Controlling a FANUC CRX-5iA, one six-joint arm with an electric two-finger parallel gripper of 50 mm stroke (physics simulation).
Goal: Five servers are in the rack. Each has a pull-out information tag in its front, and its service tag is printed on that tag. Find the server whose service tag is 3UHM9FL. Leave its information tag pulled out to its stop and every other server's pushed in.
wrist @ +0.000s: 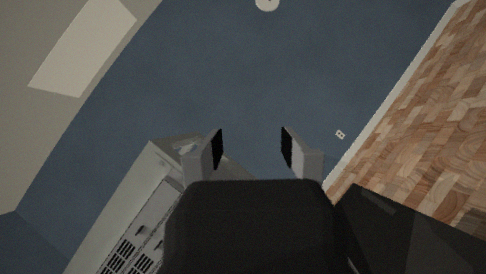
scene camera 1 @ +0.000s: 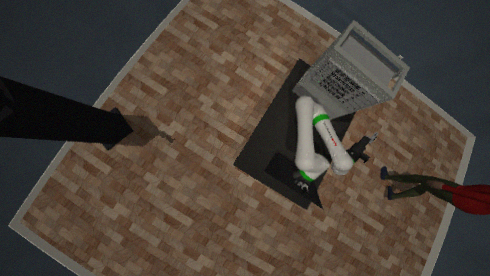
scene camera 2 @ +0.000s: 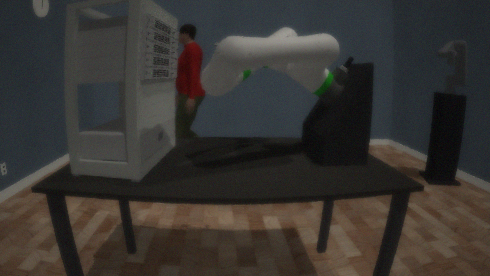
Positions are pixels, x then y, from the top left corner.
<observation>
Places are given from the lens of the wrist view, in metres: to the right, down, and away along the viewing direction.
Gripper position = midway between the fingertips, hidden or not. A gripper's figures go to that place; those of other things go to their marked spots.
gripper point(wrist: 251, 140): 0.01, 0.00, 0.16
light grey server rack point(wrist: 131, 226): -0.21, 0.17, 0.34
</observation>
